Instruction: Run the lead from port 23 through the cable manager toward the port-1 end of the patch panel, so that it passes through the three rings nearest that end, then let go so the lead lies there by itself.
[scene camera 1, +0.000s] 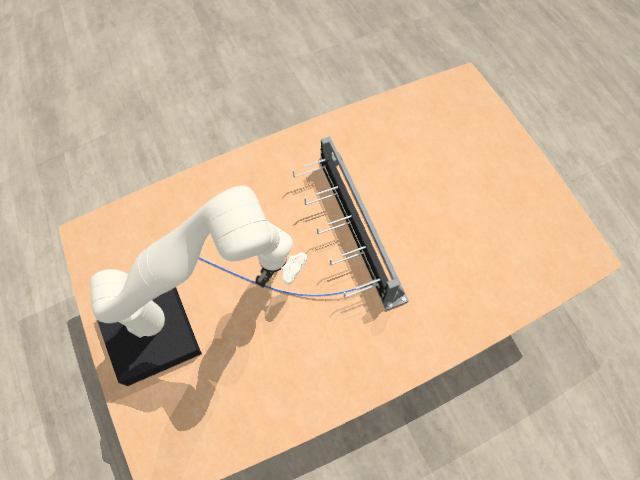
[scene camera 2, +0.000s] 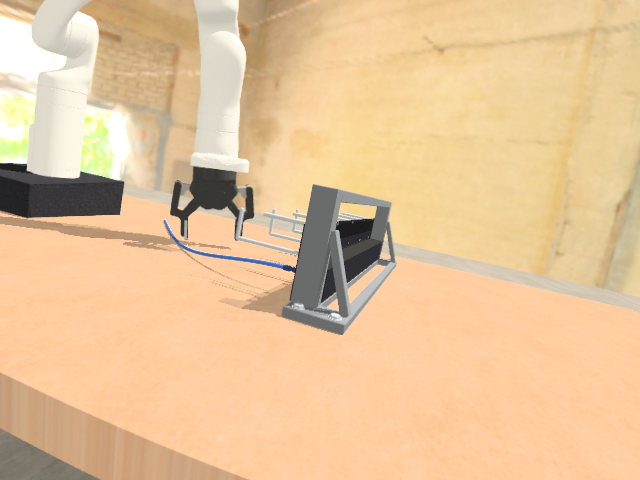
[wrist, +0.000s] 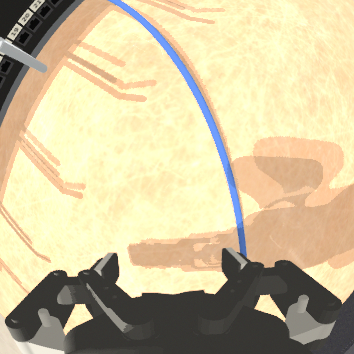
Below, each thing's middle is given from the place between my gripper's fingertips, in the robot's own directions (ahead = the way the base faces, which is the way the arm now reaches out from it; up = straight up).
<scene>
Now: the patch panel (scene camera 2: 358, 256) 26 cm ahead of my hand, 3 cm to the right of it and 2 cm above it. Also, from my hand: grey rack frame (scene camera 2: 320, 238) 28 cm ahead, 6 cm above, 4 cm to the right.
</scene>
